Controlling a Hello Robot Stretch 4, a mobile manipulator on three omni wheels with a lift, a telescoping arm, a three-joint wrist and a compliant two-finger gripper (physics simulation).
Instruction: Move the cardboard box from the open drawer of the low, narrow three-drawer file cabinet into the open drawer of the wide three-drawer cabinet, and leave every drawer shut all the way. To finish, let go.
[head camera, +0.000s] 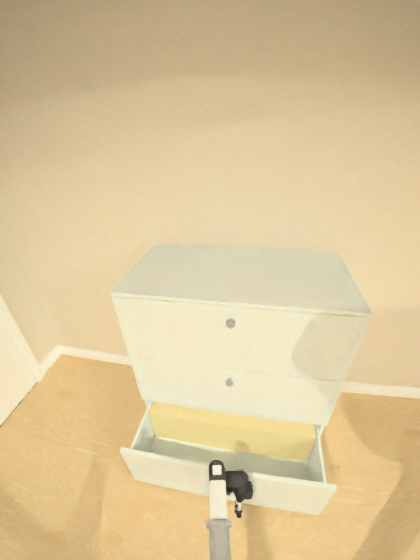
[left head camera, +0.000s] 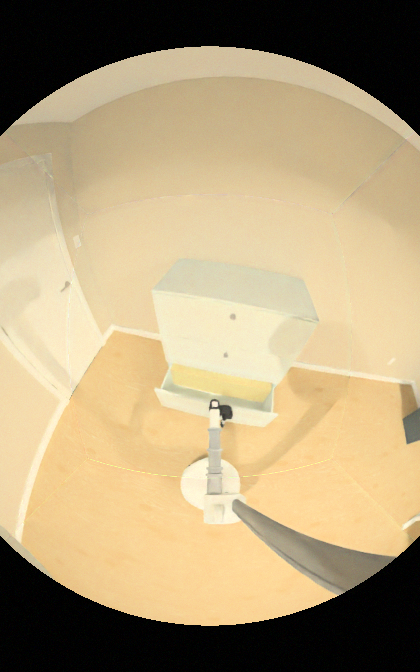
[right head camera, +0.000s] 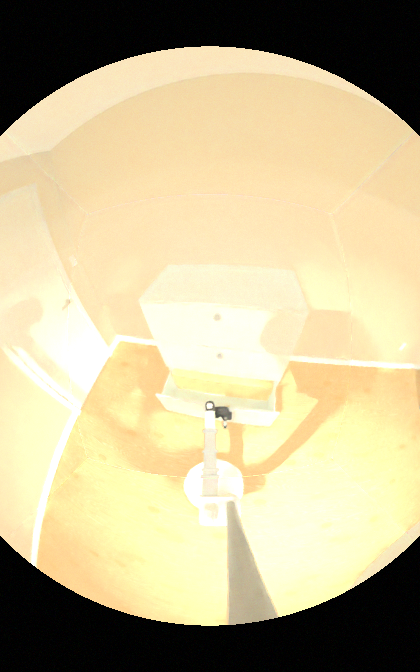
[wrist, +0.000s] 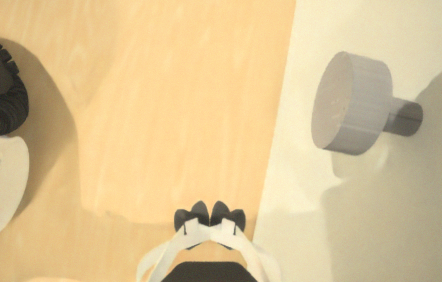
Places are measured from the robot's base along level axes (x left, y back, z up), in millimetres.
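Where they show: gripper, fingertip midpoint: (head camera: 238, 510) (wrist: 209, 216).
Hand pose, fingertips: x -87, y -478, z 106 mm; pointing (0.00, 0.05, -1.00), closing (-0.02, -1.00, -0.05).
Note:
Things, the pixels of their top centre, and the offset from my fingertips. "*": a spot on its surface instead.
- round grey knob, surface spot: (wrist: 350, 105) * dy -48, dx +70, dz +188 mm
- tiny brown patch, surface spot: (head camera: 241, 470) * dy -175, dx -35, dz -24 mm
The wide white three-drawer cabinet (head camera: 175, 340) (left head camera: 195, 320) (right head camera: 180, 330) stands against the wall. Its bottom drawer (head camera: 170, 470) (left head camera: 185, 406) (right head camera: 185, 407) (wrist: 295, 165) is part-way open; the upper two are shut. My gripper (head camera: 238, 515) (left head camera: 223, 424) (right head camera: 225, 425) (wrist: 209, 216) is shut, its fingertips together with nothing between them. It is in front of the open drawer's front panel, beside the round grey knob (wrist: 350, 105) in the wrist view. A tiny brown patch (head camera: 241, 470) shows over my wrist in the head camera view, perhaps the cardboard box, mostly hidden. The narrow file cabinet cannot be made out for certain.
A dark grey object (left head camera: 412, 426) is cut off at the right edge of the left head view. A white door (left head camera: 35, 280) (right head camera: 40, 300) is on the left. My round white base (left head camera: 190, 482) (right head camera: 192, 482) stands on the wood floor in front of the drawer.

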